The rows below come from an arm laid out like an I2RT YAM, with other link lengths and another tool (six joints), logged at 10 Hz.
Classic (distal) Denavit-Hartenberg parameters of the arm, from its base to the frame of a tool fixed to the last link. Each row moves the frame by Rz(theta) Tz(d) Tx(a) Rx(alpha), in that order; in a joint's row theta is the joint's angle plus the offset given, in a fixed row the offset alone. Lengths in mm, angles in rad.
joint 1: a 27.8  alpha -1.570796  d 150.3  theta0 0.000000
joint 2: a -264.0  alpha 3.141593  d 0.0  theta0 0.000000
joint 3: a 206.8  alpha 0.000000  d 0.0  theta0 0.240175
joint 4: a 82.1  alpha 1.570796  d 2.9  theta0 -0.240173
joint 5: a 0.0  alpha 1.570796  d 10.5  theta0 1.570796
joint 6: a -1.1  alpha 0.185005  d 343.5  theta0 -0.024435
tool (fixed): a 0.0  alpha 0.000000  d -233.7  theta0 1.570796
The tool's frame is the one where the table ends.
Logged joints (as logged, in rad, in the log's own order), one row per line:
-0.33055 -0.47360 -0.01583 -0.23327 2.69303 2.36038
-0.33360 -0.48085 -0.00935 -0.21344 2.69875 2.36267
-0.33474 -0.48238 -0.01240 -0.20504 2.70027 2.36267
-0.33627 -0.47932 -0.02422 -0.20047 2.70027 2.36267
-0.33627 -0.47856 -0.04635 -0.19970 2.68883 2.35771
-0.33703 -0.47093 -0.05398 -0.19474 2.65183 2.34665
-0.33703 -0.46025 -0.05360 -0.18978 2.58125 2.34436
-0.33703 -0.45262 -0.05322 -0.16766 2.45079 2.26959
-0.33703 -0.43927 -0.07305 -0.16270 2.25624 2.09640
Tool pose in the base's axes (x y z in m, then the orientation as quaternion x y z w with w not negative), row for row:
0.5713 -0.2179 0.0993 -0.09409 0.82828 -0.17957 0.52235
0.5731 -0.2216 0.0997 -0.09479 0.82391 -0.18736 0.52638
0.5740 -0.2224 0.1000 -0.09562 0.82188 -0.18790 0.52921
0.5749 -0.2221 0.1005 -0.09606 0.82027 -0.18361 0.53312
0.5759 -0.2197 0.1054 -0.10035 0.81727 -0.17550 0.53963
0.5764 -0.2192 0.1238 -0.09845 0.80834 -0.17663 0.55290
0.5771 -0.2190 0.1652 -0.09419 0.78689 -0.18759 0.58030
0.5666 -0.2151 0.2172 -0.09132 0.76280 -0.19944 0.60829
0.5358 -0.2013 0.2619 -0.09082 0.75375 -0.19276 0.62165
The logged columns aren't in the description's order. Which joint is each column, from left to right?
Columns, left to right: joint 1, joint 6, joint 5, joint 4, joint 2, joint 3.
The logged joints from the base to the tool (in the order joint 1, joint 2, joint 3, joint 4, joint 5, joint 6), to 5 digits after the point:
-0.33055 2.69303 2.36038 -0.23327 -0.01583 -0.47360
-0.33360 2.69875 2.36267 -0.21344 -0.00935 -0.48085
-0.33474 2.70027 2.36267 -0.20504 -0.01240 -0.48238
-0.33627 2.70027 2.36267 -0.20047 -0.02422 -0.47932
-0.33627 2.68883 2.35771 -0.19970 -0.04635 -0.47856
-0.33703 2.65183 2.34665 -0.19474 -0.05398 -0.47093
-0.33703 2.58125 2.34436 -0.18978 -0.05360 -0.46025
-0.33703 2.45079 2.26959 -0.16766 -0.05322 -0.45262
-0.33703 2.25624 2.09640 -0.16270 -0.07305 -0.43927

